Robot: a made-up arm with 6 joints.
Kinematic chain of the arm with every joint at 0, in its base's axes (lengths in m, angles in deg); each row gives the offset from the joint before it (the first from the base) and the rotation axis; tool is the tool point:
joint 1: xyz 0 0 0.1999 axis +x
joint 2: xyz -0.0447 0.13 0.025 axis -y
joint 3: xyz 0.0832 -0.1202 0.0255 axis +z
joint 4: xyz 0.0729 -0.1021 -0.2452 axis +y
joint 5: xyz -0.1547 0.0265 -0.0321 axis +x
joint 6: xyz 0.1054 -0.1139 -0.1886 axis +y
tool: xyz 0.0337 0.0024 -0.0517
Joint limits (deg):
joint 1: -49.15..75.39
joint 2: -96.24..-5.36
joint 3: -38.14..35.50
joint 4: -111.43..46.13
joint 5: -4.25..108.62
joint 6: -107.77..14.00
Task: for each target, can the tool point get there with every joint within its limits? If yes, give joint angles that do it. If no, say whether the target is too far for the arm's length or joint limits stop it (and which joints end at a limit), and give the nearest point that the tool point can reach.
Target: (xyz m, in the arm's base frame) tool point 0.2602 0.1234 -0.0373
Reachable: yes | joints 31.63 -15.90 -17.82 -92.94 66.53 -48.74
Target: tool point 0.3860 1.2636 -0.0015
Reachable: no: too far | nearest point 0.1405 0.5246 0.0976 | short by 0.785 m
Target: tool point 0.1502 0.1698 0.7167
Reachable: no: joint limits stop it (at a limit: joint 1, joint 2, joint 3, joint 4, joint 6) | nearest point 0.1586 0.2340 0.4264 | short by 0.297 m
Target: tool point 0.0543 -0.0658 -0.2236
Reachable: yes | joints -19.72 -38.85 -12.63 -71.95 77.91 -10.34
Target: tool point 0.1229 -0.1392 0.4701
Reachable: no: joint limits stop it (at a limit: joint 1, joint 2, joint 3, joint 4) | nearest point 0.1452 -0.2883 0.3563 | short by 0.189 m
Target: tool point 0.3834 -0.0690 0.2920
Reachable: no: joint limits stop it (at a limit: joint 1, joint 2, joint 4) | nearest point 0.3480 -0.1655 0.1977 | short by 0.139 m
